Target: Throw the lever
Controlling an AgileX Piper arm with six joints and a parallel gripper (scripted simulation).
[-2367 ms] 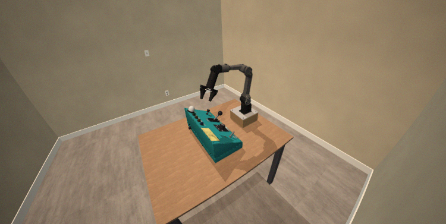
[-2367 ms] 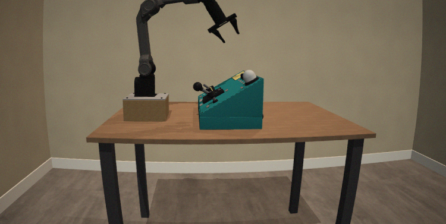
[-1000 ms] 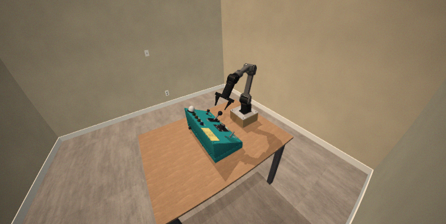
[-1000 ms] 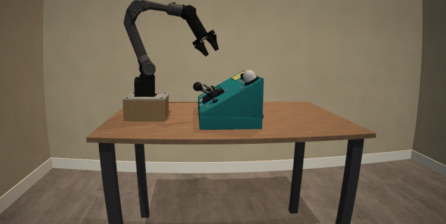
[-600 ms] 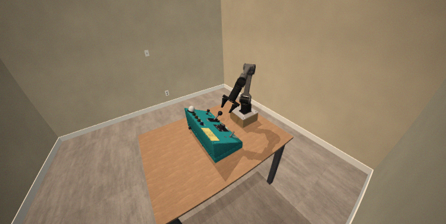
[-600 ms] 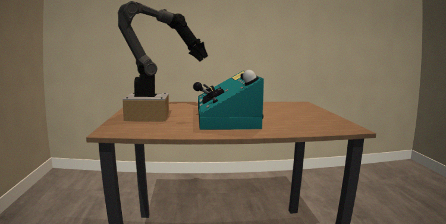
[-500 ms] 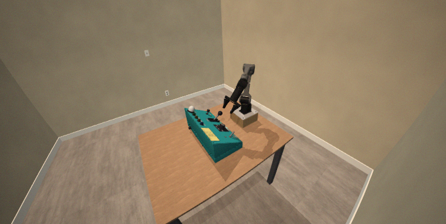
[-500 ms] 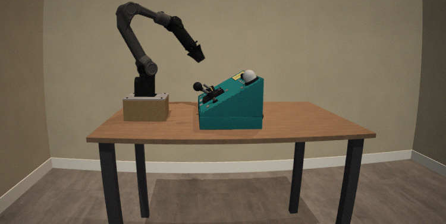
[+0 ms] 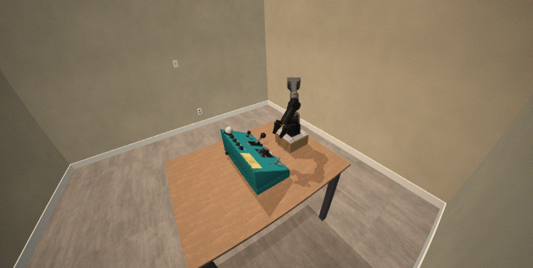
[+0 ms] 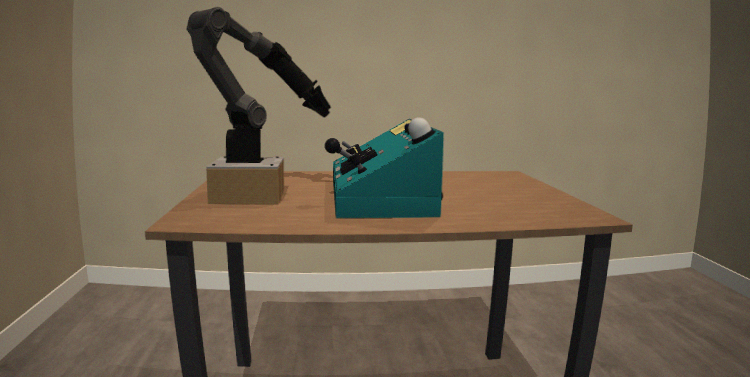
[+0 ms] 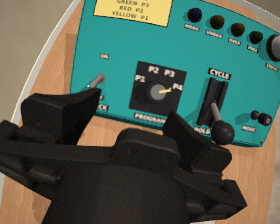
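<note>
My gripper is now 80 mm short of the rotary selector, 40 mm to the left of it and 110 mm above it. Round my hand: toggle (70 mm ahead, 90 mm to the left, 120 mm below); teal console (110 mm ahead, 90 mm to the right, 130 mm below).
</note>
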